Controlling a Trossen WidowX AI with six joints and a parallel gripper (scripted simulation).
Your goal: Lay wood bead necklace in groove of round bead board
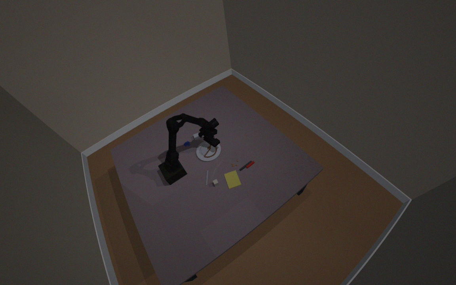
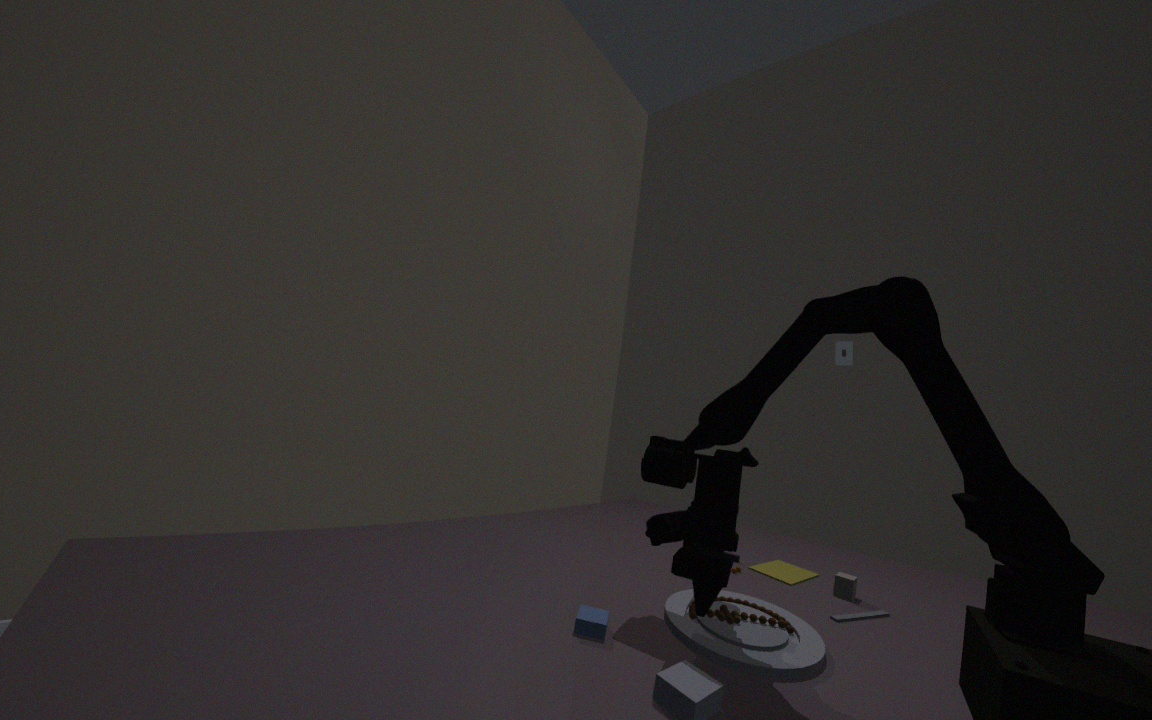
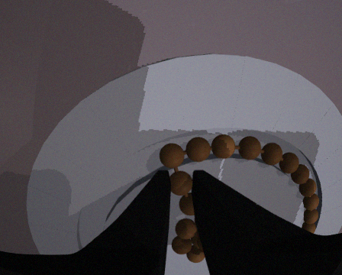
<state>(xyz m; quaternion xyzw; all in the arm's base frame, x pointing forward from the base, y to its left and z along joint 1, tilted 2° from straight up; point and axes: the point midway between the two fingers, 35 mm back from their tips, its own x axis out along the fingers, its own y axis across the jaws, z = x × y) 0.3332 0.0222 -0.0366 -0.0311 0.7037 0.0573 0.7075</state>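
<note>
Right now the round bead board is 5 cm behind my gripper tip, 3 cm to the right of it and 1 cm below it. From my gripper tip the other things lie so: grey block (4 cm behind, 16 cm to the left); blue block (10 cm ahead, 12 cm to the left, 1 cm below); thin stick (20 cm behind, 21 cm to the right, 1 cm below).
</note>
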